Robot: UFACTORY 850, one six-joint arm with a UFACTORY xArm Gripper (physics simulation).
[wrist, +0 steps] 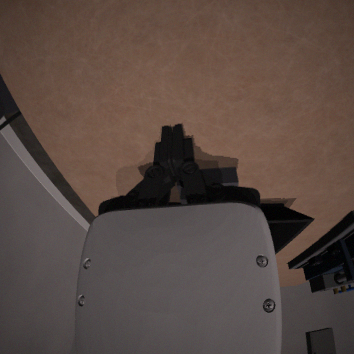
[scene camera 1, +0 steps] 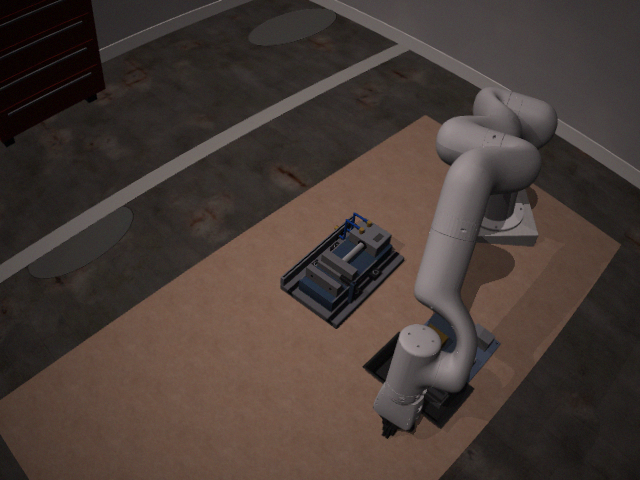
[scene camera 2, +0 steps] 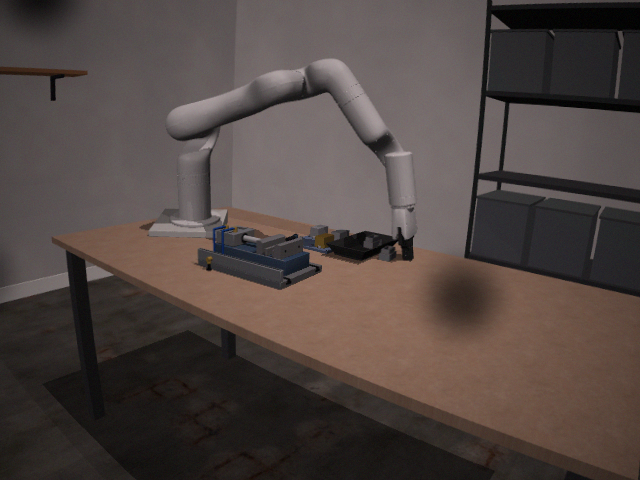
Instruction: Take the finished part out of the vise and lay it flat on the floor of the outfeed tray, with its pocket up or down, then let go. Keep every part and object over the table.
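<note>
The vise [scene camera 1: 320, 293] [scene camera 2: 294, 262] stands on the table; no part shows between its grey jaws. The black outfeed tray [scene camera 1: 385, 352] [scene camera 2: 347, 252] [wrist: 287, 223] is partly hidden by the arm in scene camera 1. A grey stepped part [scene camera 1: 438, 395] [scene camera 2: 371, 241] sits in it. Another grey part [scene camera 2: 386, 253] [wrist: 222, 175] is on the table just outside the tray, beside the fingers; the hand partly hides it in the wrist view, and its pocket cannot be made out. My gripper [scene camera 1: 388, 432] [scene camera 2: 408, 256] [wrist: 174, 137] is shut and empty, pointing down low over the table beside that part.
A blue plate [scene camera 1: 484, 357] beside the tray bears a yellow block [scene camera 1: 439, 334] [scene camera 2: 324, 240] and grey blocks [scene camera 1: 484, 336] [scene camera 2: 318, 230]. Blue hoses [scene camera 1: 347, 227] [scene camera 2: 222, 240] rise at the vise's rear. The table edge [scene camera 2: 330, 364] runs along the front in scene camera 2.
</note>
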